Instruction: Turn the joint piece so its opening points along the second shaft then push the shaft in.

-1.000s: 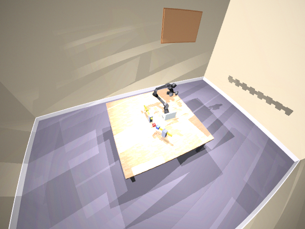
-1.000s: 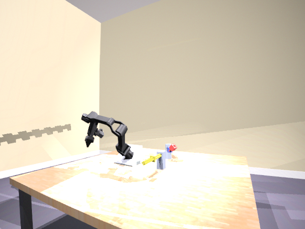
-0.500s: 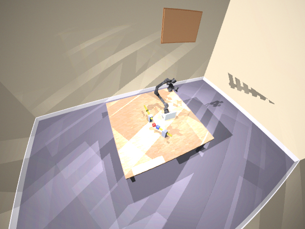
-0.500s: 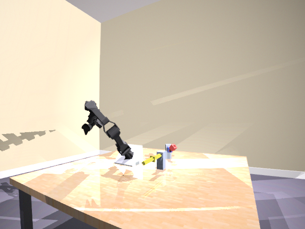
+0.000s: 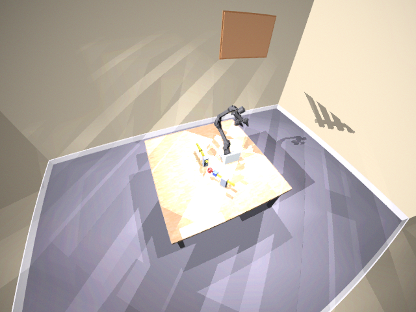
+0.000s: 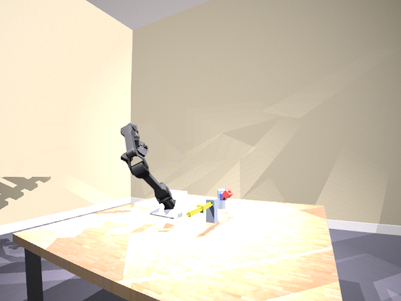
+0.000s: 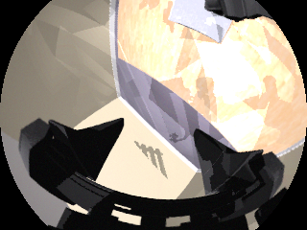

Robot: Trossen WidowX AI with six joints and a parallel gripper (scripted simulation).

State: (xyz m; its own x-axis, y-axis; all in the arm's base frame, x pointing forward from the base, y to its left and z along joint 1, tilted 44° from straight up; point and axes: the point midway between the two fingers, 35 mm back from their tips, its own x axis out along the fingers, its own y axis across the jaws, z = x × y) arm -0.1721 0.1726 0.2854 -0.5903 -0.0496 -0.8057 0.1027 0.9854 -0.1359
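Now: gripper tip 560 mm short of the red square joint piece, 180 mm to the right of it and 210 mm above it.
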